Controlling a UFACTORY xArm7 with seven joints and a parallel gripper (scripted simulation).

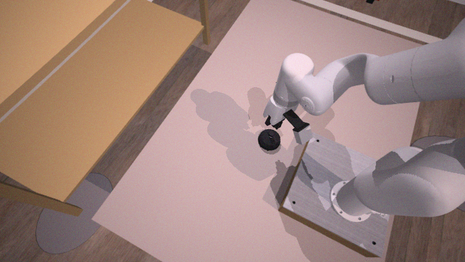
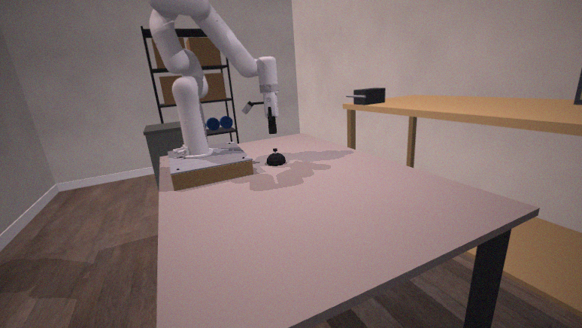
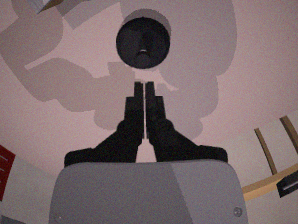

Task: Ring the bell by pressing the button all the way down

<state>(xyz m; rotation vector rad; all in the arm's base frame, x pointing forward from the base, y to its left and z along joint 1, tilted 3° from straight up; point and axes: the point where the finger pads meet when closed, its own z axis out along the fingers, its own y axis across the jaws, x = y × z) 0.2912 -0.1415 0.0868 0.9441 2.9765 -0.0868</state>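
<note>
My hand is 100 mm above the small button. The rest, counted from my hand: black bell (110 mm below).
</note>
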